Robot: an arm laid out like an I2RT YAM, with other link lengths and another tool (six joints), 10 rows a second.
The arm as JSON. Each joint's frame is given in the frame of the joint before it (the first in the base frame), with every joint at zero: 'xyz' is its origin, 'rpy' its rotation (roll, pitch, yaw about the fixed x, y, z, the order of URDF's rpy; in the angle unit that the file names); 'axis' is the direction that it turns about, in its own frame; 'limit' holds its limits. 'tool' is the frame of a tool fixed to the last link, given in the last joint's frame.
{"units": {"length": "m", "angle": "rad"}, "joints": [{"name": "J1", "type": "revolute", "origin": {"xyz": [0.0, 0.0, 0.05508], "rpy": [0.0, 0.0, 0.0]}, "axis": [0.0, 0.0, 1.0], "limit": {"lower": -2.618, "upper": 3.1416}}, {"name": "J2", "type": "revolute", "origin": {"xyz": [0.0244, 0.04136, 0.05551], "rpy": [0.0, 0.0, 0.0]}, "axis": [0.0, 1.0, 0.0], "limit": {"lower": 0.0, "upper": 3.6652}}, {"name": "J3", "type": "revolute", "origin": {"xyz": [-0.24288, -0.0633, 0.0], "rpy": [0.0, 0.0, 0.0]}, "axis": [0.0, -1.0, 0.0], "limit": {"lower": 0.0, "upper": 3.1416}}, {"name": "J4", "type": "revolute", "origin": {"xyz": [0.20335, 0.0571, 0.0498], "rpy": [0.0, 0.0, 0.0]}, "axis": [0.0, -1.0, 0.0], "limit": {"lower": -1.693, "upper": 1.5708}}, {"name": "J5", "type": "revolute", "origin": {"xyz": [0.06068, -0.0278, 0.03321], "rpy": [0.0, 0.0, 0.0]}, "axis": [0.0, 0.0, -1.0], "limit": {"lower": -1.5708, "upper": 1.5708}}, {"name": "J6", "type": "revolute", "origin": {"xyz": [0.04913, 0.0, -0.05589], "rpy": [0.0, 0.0, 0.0]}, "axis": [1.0, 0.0, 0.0], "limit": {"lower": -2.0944, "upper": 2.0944}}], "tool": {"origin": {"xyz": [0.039, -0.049, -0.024], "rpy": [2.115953, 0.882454, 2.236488]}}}
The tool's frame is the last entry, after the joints.
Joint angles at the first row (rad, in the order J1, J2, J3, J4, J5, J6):
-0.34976 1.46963 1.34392 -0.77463 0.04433 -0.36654
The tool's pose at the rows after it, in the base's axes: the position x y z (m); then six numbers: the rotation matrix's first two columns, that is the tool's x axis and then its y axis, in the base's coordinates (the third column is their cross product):
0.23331 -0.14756 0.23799 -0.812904 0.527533 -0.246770 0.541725 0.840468 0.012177
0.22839 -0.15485 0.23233 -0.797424 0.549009 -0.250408 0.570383 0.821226 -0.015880
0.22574 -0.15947 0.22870 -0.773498 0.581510 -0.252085 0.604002 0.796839 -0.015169
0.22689 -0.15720 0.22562 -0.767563 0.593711 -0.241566 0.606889 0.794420 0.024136
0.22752 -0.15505 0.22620 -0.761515 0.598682 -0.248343 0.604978 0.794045 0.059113
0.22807 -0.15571 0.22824 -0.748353 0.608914 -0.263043 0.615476 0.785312 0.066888
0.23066 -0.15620 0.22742 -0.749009 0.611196 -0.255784 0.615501 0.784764 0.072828
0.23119 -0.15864 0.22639 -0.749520 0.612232 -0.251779 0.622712 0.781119 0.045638
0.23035 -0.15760 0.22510 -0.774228 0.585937 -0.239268 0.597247 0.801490 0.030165
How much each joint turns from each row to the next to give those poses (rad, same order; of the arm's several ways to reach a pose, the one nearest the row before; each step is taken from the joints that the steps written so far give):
-0.00459 -0.01077 -0.05372 0.01522 0.07796 -0.02612
-0.02294 -0.00006 -0.03534 0.03377 0.02952 -0.00769
-0.01539 0.00766 -0.01081 0.01693 0.01539 0.02139
-0.00003 0.00312 0.00157 -0.00306 -0.03057 0.02753
0.00000 -0.00921 0.00003 0.00457 -0.02619 0.01849
0.00003 -0.00155 0.00452 0.00921 0.00618 0.01384
-0.00001 0.01373 0.01221 -0.00454 -0.00620 0.00464
-0.00002 0.01380 0.00314 -0.00005 0.02447 -0.00916
0.00000 -0.00599 -0.01064 -0.00763 -0.01057 -0.03373

